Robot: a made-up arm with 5 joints.
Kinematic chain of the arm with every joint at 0, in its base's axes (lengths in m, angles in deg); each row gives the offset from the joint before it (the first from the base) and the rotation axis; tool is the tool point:
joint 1: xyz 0 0 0.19 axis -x
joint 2: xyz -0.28 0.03 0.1 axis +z
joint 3: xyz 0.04 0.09 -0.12 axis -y
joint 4: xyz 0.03 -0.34 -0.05 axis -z
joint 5: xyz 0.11 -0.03 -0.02 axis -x
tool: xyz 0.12 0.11 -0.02
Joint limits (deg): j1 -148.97..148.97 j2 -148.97..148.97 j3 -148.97..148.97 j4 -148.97..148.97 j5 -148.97..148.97
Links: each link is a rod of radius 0.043 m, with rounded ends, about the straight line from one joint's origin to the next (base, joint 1, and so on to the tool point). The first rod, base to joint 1, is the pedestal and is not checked.
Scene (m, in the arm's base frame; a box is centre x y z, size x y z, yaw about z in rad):
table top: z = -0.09
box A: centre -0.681 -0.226 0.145 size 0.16 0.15 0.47 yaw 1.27
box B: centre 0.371 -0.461 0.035 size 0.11 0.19 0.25 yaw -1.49
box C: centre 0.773 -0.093 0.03 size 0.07 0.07 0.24 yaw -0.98
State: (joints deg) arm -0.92 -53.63 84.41 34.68 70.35
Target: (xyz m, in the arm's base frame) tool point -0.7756 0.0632 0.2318
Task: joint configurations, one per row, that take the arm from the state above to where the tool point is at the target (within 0.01 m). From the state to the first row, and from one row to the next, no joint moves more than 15 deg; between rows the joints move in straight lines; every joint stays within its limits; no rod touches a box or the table.
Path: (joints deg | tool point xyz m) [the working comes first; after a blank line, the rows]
Joints at the target: 18.42 -129.83 56.81 37.81 64.36
Straight joint move there: touches box A.

1: -3.43 -58.02 92.09 20.66 60.80 | -0.4465 -0.3310 0.4042
2: -5.93 -62.41 99.77 6.64 51.25 | -0.4299 -0.2568 0.4307
3: -8.44 -66.80 107.45 -7.37 41.71 | -0.4020 -0.1852 0.4344
4: -10.95 -71.19 115.13 -21.39 32.16 | -0.3664 -0.1251 0.4159
5: -13.45 -75.58 122.81 -35.41 22.61 | -0.3297 -0.0827 0.3785
6: -15.96 -79.97 130.49 -49.43 13.06 | -0.2996 -0.0605 0.3275
7: -7.97 -91.47 116.44 -36.01 19.26 | -0.3422 -0.0684 0.3761
8: 0.02 -102.97 102.40 -22.59 25.46 | -0.4110 -0.0682 0.4130
9: 8.01 -114.47 88.36 -9.17 31.66 | -0.5059 -0.0459 0.4230
10: 16.01 -125.97 74.31 4.24 37.85 | -0.6120 0.0061 0.3874
11: 24.00 -137.47 60.27 17.66 44.05 | -0.7009 0.0808 0.2918
12: 31.99 -148.97 46.23 31.08 50.25 | -0.7391 0.1549 0.1374
13: 25.20 -139.40 51.52 34.44 57.30 | -0.7612 0.1157 0.1905
14: 18.42 -129.83 56.81 37.81 64.36 | -0.7756 0.0632 0.2318

